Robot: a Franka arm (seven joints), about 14 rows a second.
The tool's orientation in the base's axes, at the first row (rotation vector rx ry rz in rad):
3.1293, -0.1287, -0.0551
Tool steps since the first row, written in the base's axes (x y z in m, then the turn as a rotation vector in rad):
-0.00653, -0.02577, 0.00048, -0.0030, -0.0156, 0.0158
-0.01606, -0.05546, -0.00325, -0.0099, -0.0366, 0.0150
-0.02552, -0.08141, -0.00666, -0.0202, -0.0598, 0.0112
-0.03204, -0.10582, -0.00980, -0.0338, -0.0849, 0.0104
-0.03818, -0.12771, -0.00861, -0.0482, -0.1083, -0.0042
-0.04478, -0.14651, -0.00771, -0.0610, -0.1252, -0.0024
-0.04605, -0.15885, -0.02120, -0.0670, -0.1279, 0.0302
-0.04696, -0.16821, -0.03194, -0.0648, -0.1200, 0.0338
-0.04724, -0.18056, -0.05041, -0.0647, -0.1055, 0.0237
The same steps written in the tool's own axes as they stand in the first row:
-0.00440, 0.02622, -0.00005, -0.0023, 0.0160, -0.0156
-0.01132, 0.05655, 0.00425, -0.0074, 0.0374, -0.0144
-0.01849, 0.08315, 0.00819, -0.0156, 0.0614, -0.0100
-0.02287, 0.10798, 0.01175, -0.0270, 0.0875, -0.0085
-0.02722, 0.13031, 0.01094, -0.0390, 0.1118, 0.0067
-0.03228, 0.14960, 0.01042, -0.0504, 0.1297, 0.0055
-0.03206, 0.16186, 0.02405, -0.0573, 0.1333, -0.0268
-0.03183, 0.17114, 0.03488, -0.0558, 0.1253, -0.0306
-0.03045, 0.18328, 0.05345, -0.0566, 0.1107, -0.0206

